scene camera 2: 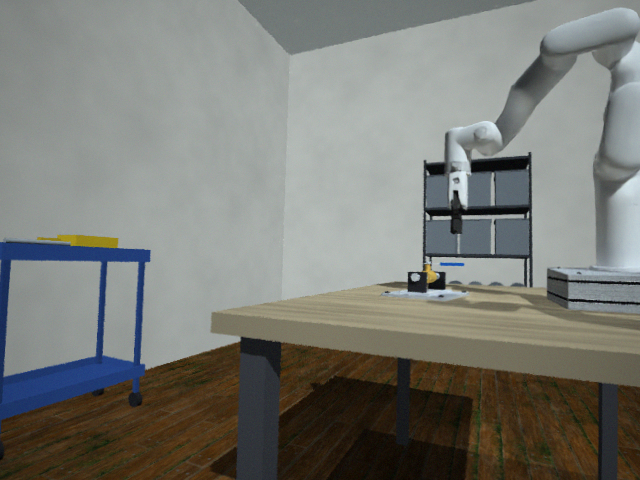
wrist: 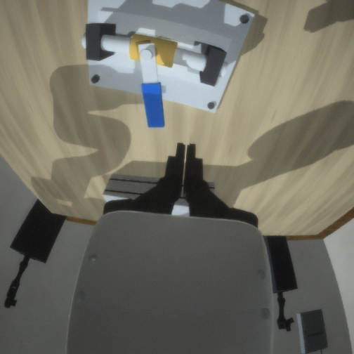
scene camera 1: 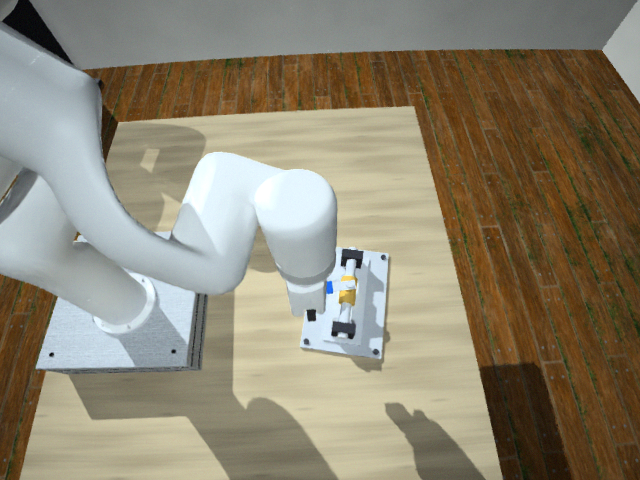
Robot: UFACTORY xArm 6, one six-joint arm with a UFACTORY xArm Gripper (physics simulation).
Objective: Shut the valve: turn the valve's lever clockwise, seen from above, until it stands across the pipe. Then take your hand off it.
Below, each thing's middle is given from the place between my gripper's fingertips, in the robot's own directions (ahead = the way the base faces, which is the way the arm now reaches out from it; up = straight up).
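Mounting plate [scene camera 1: 373,320]: my gripper is 6 cm to the right of it, 7 cm short of it and 17 cm above it.
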